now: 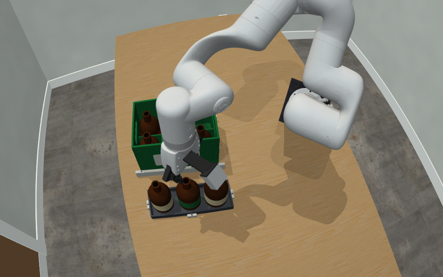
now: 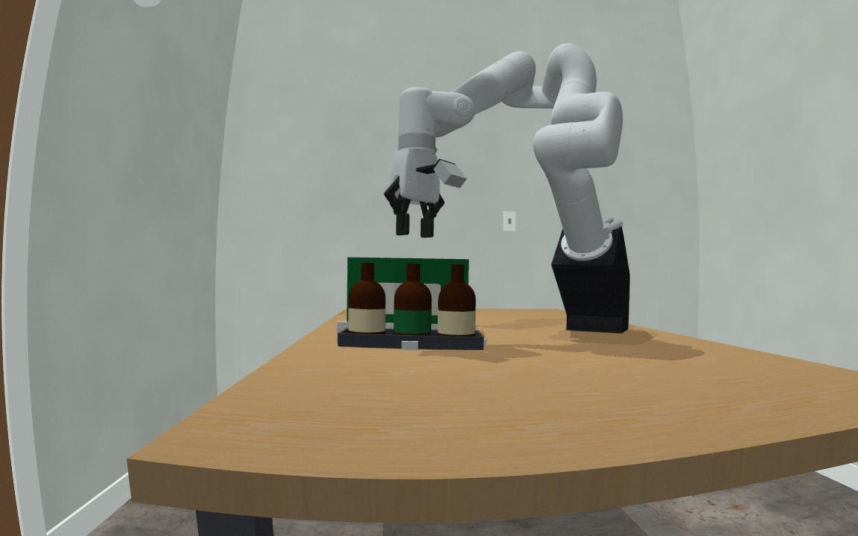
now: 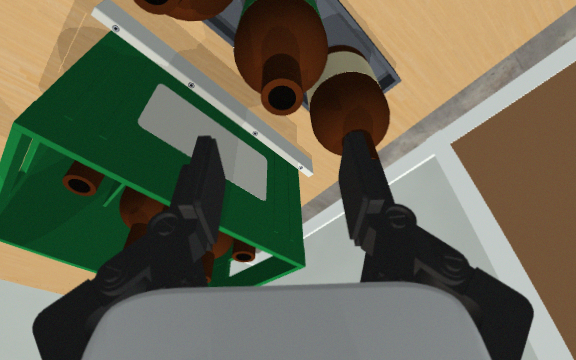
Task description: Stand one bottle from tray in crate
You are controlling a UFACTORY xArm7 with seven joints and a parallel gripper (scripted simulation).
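Now: hand 15 cm above the green-label bottle. From my hand the other things lie so: dark tray (22 cm below); then green crate (5 cm ahead, 21 cm to the right, 15 cm below).
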